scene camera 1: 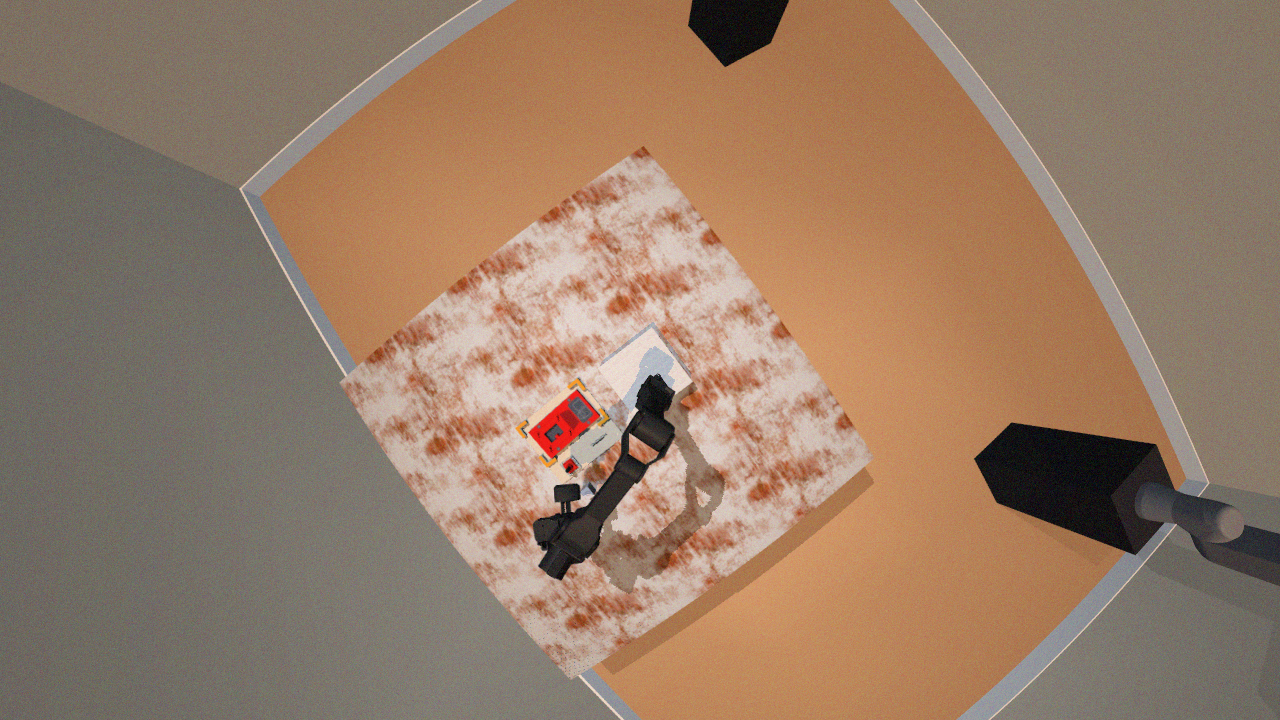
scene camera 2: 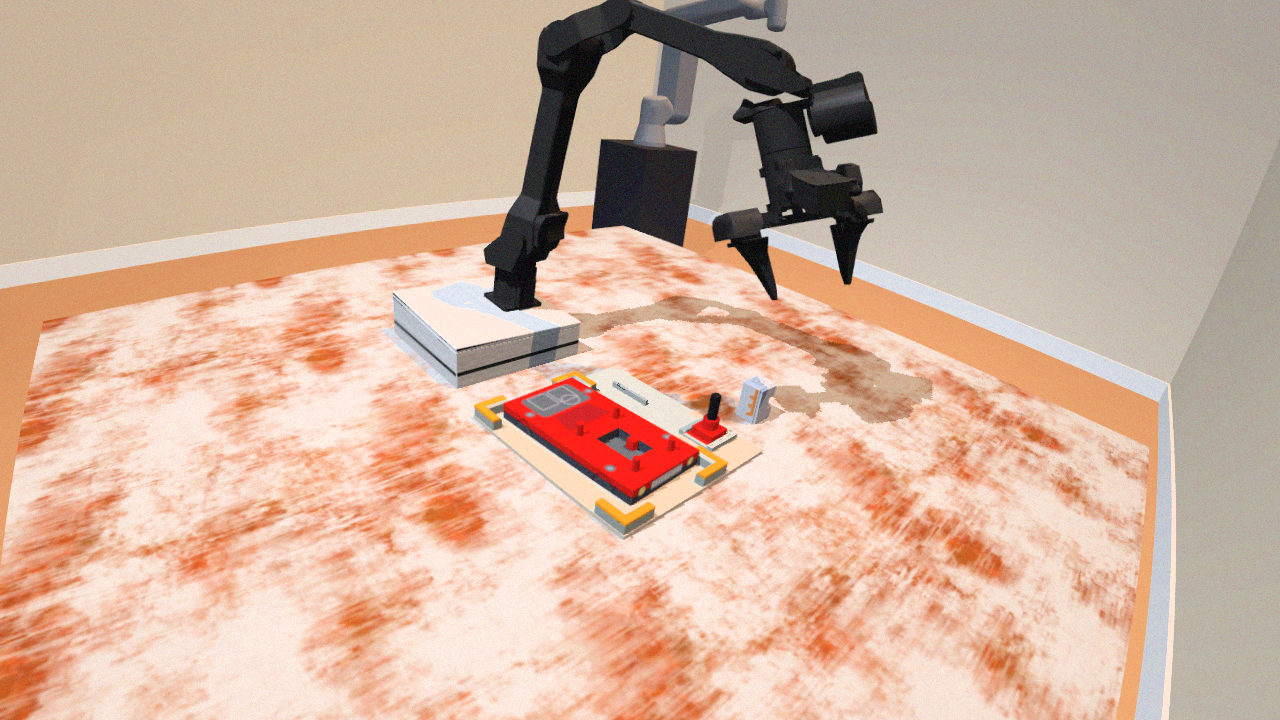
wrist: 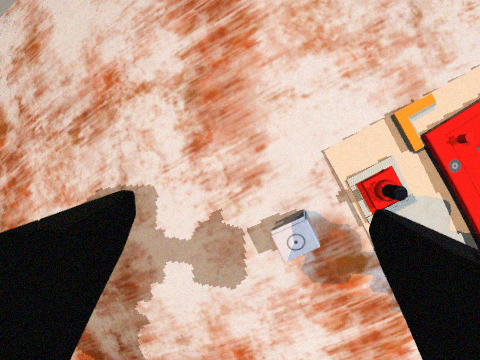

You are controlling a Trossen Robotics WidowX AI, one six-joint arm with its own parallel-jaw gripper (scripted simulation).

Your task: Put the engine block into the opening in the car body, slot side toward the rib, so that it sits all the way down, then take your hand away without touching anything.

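There is a red car body [scene camera 1: 563, 424] in the scene, and with it an engine block [scene camera 2: 754, 406]; I can see the block [wrist: 293, 235] from the wrist as well. My own gripper [scene camera 2: 812, 292] is open and holds nothing. I find the gripper again in the other views, as the gripper [scene camera 1: 564, 518] and as the gripper [wrist: 257, 212].
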